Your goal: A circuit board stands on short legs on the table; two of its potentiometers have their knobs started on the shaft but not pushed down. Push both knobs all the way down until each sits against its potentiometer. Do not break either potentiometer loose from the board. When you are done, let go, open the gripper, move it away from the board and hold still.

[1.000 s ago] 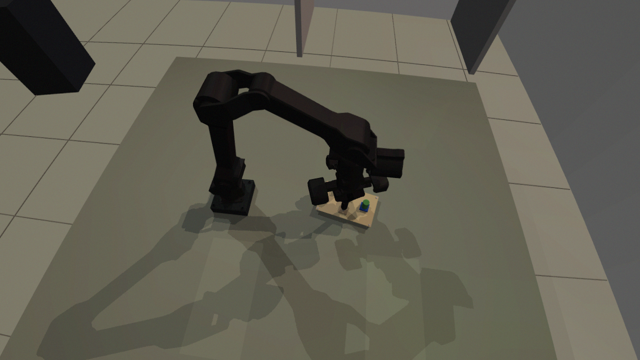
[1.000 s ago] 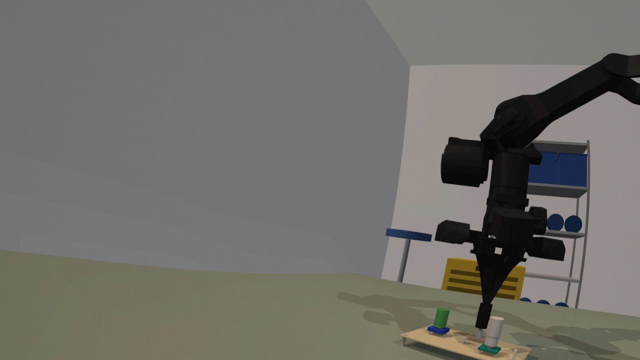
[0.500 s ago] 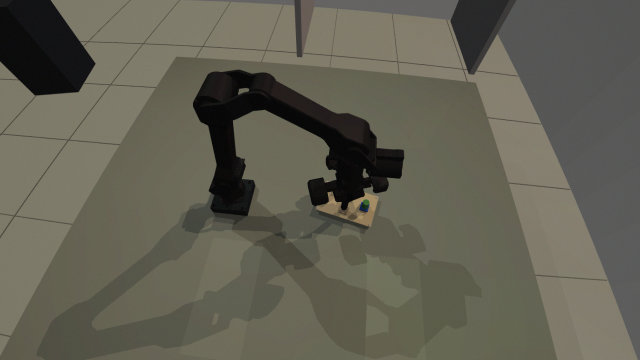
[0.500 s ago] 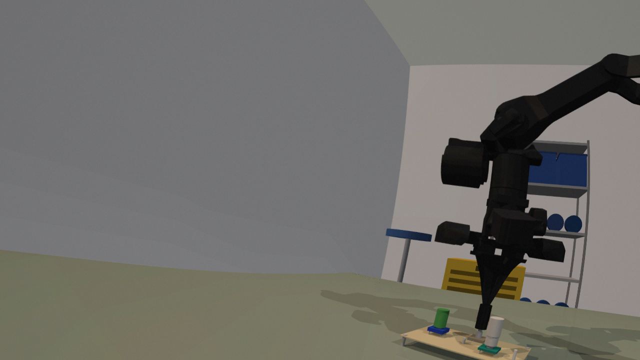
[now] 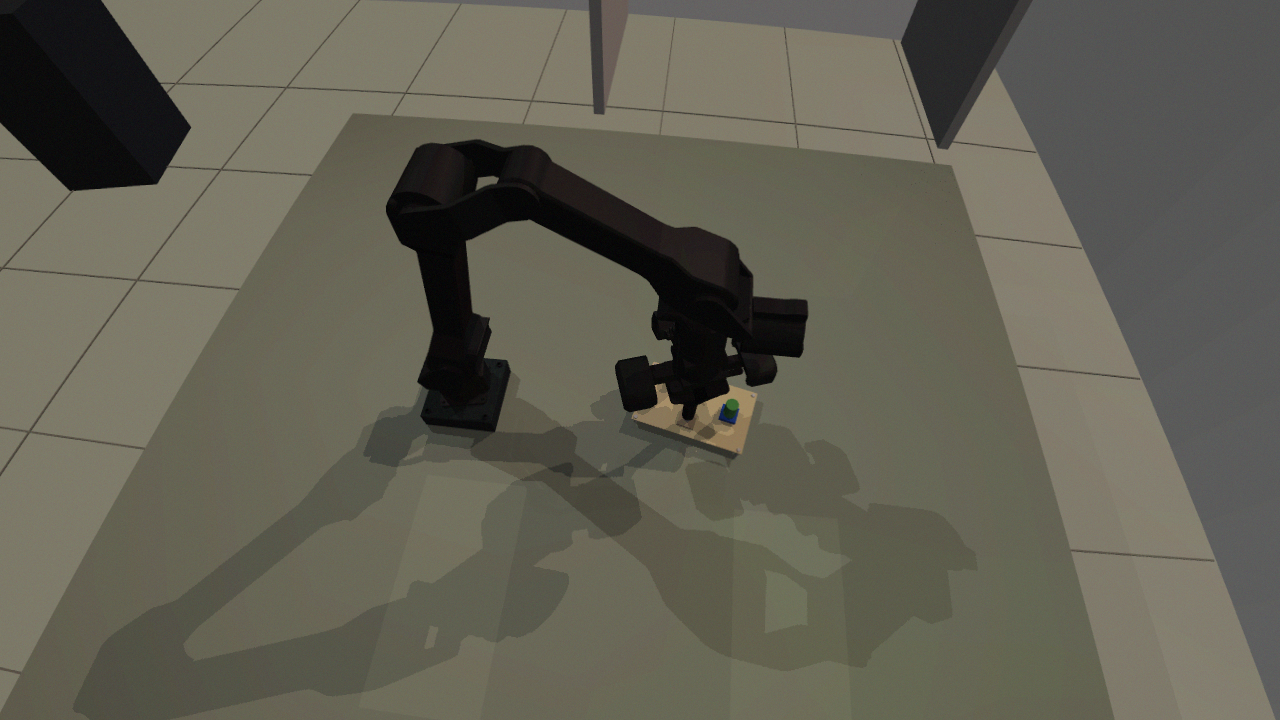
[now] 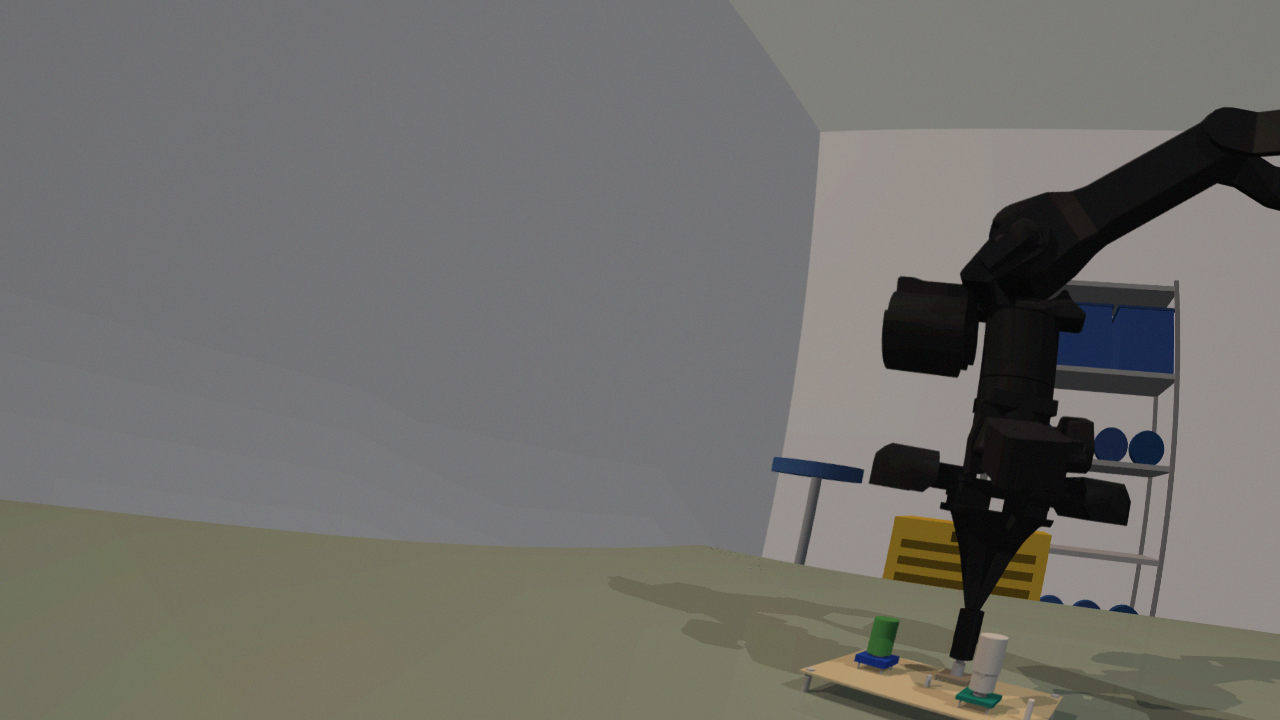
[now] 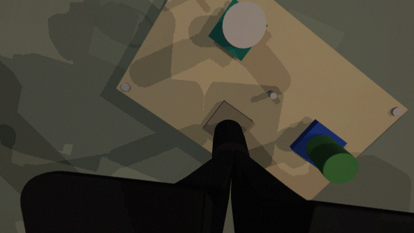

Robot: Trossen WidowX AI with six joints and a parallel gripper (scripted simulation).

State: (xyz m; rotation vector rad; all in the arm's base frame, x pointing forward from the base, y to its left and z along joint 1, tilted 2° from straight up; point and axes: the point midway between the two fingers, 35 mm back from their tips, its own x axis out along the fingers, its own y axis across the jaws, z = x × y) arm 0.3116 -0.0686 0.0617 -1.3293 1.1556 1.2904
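My gripper tip is 20 mm above the black knob. Also, from my gripper tip: white knob 10 mm behind, 60 mm to the left, 20 mm below.
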